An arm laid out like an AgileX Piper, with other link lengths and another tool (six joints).
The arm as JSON. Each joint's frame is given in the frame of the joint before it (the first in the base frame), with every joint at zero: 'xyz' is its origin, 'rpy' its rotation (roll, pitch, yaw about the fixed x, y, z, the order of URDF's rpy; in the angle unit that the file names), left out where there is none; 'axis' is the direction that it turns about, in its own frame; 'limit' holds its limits. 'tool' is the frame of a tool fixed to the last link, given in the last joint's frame.
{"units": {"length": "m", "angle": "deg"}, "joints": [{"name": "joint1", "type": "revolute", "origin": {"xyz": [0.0, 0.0, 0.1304]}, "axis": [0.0, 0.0, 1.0], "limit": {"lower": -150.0, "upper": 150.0}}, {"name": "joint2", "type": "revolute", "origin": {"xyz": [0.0, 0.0, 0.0], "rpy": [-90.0, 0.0, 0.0]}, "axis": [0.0, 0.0, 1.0], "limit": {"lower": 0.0, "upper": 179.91}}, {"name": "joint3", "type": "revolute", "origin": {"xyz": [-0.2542, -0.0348, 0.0]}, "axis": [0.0, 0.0, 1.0], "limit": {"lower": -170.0, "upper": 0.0}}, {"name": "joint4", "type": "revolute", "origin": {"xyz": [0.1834, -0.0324, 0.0], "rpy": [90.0, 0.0, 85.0]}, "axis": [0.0, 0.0, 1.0], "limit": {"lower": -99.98, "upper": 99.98}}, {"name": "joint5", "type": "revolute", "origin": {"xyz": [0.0, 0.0, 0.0], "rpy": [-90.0, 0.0, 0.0]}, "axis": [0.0, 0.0, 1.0], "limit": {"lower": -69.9, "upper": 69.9}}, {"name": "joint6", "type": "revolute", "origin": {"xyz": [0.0, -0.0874, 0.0], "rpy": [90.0, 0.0, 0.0]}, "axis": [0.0, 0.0, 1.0], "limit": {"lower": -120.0, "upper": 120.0}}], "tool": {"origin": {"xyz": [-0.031, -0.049, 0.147], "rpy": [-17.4, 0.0, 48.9]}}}
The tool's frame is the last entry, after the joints.
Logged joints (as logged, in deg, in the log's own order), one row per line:
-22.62, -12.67, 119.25, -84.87, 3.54, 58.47
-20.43, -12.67, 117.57, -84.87, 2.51, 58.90
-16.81, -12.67, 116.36, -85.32, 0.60, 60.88
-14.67, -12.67, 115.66, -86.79, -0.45, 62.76
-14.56, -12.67, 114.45, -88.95, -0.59, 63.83
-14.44, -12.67, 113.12, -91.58, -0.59, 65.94
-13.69, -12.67, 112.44, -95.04, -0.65, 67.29
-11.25, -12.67, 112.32, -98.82, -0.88, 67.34
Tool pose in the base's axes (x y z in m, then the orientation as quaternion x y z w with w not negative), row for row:
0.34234, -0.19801, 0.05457, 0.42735, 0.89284, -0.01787, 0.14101
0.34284, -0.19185, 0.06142, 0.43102, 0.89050, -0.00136, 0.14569
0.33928, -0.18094, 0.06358, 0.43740, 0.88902, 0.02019, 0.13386
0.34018, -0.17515, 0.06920, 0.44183, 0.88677, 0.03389, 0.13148
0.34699, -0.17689, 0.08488, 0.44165, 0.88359, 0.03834, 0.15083
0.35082, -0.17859, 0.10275, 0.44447, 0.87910, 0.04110, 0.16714
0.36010, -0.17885, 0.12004, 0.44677, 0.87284, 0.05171, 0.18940
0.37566, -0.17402, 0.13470, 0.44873, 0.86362, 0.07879, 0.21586
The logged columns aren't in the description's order. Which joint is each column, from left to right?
Columns, left to right: joint4, joint1, joint2, joint3, joint6, joint5.
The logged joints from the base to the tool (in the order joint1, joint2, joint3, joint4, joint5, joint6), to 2 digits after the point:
-12.67, 119.25, -84.87, -22.62, 58.47, 3.54
-12.67, 117.57, -84.87, -20.43, 58.90, 2.51
-12.67, 116.36, -85.32, -16.81, 60.88, 0.60
-12.67, 115.66, -86.79, -14.67, 62.76, -0.45
-12.67, 114.45, -88.95, -14.56, 63.83, -0.59
-12.67, 113.12, -91.58, -14.44, 65.94, -0.59
-12.67, 112.44, -95.04, -13.69, 67.29, -0.65
-12.67, 112.32, -98.82, -11.25, 67.34, -0.88

